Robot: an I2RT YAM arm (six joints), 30 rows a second.
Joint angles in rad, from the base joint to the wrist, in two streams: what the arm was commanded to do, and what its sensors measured. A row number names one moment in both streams.
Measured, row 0:
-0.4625 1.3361 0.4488 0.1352 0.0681 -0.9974
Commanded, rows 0 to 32:
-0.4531 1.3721 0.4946 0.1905 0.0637 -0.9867
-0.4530 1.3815 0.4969 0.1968 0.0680 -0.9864
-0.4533 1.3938 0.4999 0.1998 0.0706 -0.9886
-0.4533 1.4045 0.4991 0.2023 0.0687 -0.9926
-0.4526 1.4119 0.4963 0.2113 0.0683 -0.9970
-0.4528 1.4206 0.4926 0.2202 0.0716 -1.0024
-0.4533 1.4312 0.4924 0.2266 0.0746 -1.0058
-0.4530 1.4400 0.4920 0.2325 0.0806 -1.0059
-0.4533 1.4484 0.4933 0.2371 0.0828 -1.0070
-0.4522 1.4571 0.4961 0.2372 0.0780 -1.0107
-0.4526 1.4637 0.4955 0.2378 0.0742 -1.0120
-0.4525 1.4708 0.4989 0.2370 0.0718 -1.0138
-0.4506 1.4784 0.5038 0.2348 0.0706 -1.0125
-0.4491 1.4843 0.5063 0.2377 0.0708 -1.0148
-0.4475 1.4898 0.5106 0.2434 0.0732 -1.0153
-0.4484 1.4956 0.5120 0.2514 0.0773 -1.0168
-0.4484 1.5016 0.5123 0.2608 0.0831 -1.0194
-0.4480 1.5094 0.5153 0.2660 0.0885 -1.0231
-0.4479 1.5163 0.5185 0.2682 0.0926 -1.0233
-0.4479 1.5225 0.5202 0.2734 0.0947 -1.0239
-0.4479 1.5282 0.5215 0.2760 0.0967 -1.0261
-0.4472 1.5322 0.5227 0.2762 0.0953 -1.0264
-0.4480 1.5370 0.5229 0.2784 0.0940 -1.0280
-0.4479 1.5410 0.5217 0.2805 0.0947 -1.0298
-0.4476 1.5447 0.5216 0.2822 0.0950 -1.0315
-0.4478 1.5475 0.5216 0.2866 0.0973 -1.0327
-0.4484 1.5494 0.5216 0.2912 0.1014 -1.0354
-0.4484 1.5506 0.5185 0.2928 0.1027 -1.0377
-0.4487 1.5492 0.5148 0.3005 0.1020 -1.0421
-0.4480 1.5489 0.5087 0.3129 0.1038 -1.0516
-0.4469 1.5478 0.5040 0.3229 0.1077 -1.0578
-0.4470 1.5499 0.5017 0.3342 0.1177 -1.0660
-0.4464 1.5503 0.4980 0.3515 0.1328 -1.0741
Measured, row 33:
-0.4511 1.5372 0.5083 0.2832 0.0990 -1.0473
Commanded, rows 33 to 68:
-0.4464 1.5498 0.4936 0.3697 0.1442 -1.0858
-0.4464 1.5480 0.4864 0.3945 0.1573 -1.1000
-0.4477 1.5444 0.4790 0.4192 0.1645 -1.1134
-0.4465 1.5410 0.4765 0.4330 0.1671 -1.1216
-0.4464 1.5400 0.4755 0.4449 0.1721 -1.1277
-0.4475 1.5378 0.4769 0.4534 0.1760 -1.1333
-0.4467 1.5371 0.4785 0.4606 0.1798 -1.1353
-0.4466 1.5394 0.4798 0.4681 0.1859 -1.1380
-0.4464 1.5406 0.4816 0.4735 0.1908 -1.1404
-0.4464 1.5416 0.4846 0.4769 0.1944 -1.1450
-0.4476 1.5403 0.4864 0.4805 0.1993 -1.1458
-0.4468 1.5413 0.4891 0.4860 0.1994 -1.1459
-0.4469 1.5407 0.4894 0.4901 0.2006 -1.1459
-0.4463 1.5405 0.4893 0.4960 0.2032 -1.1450
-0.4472 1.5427 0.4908 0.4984 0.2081 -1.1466
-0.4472 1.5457 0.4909 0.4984 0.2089 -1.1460
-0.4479 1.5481 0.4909 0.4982 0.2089 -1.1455
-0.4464 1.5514 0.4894 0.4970 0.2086 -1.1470
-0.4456 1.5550 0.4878 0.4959 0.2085 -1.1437
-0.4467 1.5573 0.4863 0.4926 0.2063 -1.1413
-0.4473 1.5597 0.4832 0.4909 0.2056 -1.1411
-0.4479 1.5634 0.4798 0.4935 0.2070 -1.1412
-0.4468 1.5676 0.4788 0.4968 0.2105 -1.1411
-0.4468 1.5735 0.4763 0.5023 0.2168 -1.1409
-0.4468 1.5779 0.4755 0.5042 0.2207 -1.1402
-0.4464 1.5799 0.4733 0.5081 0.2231 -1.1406
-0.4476 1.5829 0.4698 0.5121 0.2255 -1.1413
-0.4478 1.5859 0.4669 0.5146 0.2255 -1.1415
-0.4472 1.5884 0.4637 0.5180 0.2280 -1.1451
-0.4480 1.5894 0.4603 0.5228 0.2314 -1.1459
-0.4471 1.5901 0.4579 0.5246 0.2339 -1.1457
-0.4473 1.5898 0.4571 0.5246 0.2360 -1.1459
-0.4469 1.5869 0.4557 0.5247 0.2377 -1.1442
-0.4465 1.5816 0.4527 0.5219 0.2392 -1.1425
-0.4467 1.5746 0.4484 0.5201 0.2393 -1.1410
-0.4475 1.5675 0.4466 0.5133 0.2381 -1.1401
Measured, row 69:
-0.4507 1.5806 0.4618 0.4812 0.2272 -1.1488
